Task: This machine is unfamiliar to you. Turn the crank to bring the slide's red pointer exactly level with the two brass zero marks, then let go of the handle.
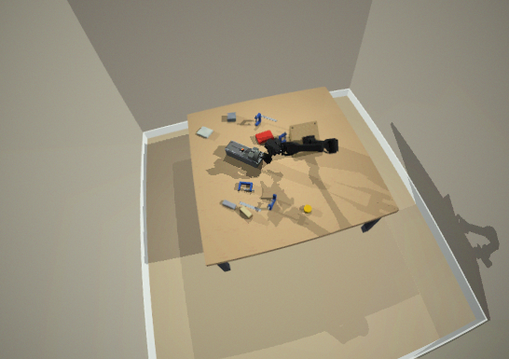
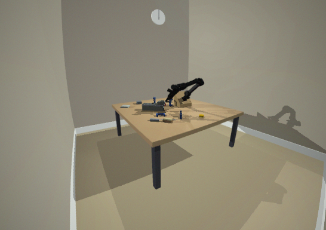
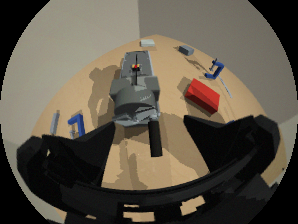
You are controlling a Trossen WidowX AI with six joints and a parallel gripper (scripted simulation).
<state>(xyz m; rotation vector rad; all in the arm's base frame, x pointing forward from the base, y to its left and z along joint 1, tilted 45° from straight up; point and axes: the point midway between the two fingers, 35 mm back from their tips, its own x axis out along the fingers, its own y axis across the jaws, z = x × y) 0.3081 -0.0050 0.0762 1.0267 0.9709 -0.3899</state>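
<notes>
Right now the dark crank handle is 20 mm below my gripper tip, 20 mm behind it and 10 mm to the left of it. The rest, counted from my gripper tip: red pointer: 130 mm ahead, 100 mm to the right, 40 mm below; then tan block: 340 mm to the left, 210 mm ahead, 110 mm below; then yellow disc: 420 mm to the left, 170 mm behind, 110 mm below.
</notes>
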